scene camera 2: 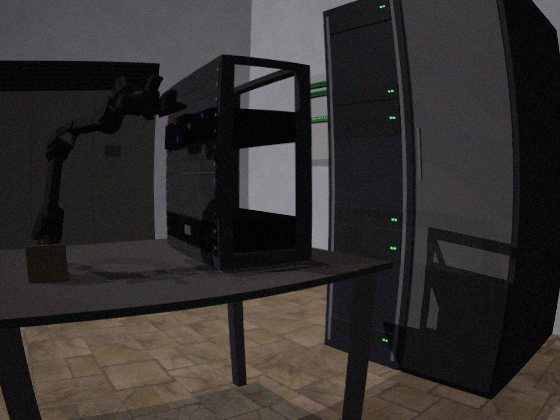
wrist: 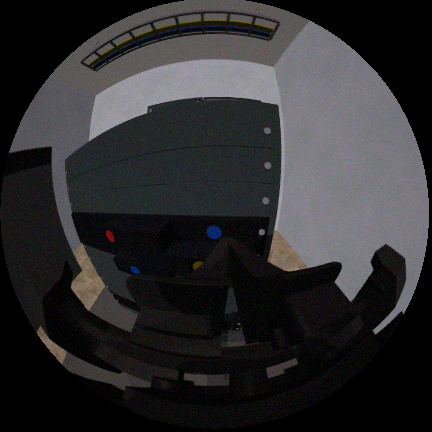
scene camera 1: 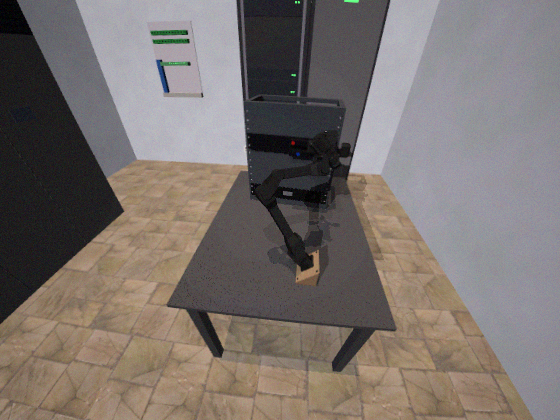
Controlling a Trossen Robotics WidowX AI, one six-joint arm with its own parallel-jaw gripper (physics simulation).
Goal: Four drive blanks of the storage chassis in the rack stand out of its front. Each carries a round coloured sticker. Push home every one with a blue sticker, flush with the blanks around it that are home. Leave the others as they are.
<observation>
I see my gripper (scene camera 2: 186, 107) and a rack (scene camera 2: 204, 220).
The rack also shows in the wrist view (wrist: 212, 168) and in scene camera 1 (scene camera 1: 269, 126). My gripper is seen too in the wrist view (wrist: 226, 242).
</observation>
